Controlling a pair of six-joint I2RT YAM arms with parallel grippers.
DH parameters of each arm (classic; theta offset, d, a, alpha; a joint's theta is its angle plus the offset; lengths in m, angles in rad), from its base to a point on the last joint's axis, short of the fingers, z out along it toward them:
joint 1: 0 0.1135 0.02 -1.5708
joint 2: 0 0 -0.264 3.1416
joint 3: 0.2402 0 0.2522 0
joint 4: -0.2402 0 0.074 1.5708
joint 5: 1.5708 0 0 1.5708
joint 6: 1.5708 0.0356 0 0
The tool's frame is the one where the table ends.
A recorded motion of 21 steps. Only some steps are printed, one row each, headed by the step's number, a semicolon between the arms.
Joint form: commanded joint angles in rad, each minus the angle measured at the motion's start. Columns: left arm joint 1, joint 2, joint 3, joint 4, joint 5, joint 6; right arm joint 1, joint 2, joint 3, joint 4, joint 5, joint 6.
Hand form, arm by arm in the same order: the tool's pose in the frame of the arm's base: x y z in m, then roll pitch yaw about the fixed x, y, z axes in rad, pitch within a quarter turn. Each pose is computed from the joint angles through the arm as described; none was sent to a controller.
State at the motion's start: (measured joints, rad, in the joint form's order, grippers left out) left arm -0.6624 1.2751 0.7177 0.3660 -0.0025 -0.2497; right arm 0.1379 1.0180 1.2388 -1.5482 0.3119 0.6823
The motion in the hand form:
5: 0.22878 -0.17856 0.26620 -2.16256 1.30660 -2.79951; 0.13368 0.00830 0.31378 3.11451 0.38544 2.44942
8: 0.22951 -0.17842 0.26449 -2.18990 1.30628 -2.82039; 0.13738 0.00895 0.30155 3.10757 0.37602 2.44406
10: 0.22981 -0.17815 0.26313 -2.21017 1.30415 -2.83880; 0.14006 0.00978 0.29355 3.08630 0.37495 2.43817
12: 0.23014 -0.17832 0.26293 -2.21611 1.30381 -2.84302; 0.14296 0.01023 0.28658 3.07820 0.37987 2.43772
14: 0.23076 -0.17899 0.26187 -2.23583 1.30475 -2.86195; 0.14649 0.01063 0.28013 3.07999 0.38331 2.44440
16: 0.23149 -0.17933 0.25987 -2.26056 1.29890 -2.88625; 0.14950 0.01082 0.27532 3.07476 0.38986 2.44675
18: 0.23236 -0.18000 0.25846 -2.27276 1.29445 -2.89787; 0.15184 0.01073 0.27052 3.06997 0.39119 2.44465
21: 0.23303 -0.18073 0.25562 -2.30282 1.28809 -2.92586; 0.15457 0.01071 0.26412 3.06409 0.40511 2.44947
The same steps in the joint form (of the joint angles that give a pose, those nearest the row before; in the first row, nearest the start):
5: -0.0016 0.0039 -0.0192 0.0683 -0.0082 0.0273; -0.0075 -0.0663 -0.1659 0.1453 -0.0520 0.0969
8: -0.0003 0.0081 -0.0207 0.0679 -0.0129 0.0302; -0.0089 -0.0669 -0.2167 0.1927 -0.0624 0.1016
10: 0.0011 0.0101 -0.0226 0.0661 -0.0129 0.0315; -0.0090 -0.0715 -0.2528 0.2375 -0.0765 0.1038
12: 0.0011 0.0119 -0.0215 0.0654 -0.0144 0.0318; -0.0090 -0.0715 -0.2826 0.2767 -0.0787 0.1018
14: 0.0005 0.0172 -0.0206 0.0663 -0.0158 0.0355; -0.0090 -0.0647 -0.3068 0.3104 -0.0770 0.0947
16: 0.0012 0.0231 -0.0210 0.0637 -0.0144 0.0349; -0.0104 -0.0608 -0.3261 0.3430 -0.0773 0.0887
18: 0.0013 0.0298 -0.0198 0.0639 -0.0142 0.0334; -0.0136 -0.0570 -0.3445 0.3699 -0.0802 0.0865
21: 0.0005 0.0379 -0.0214 0.0631 -0.0159 0.0334; -0.0152 -0.0571 -0.3726 0.4138 -0.0770 0.0759

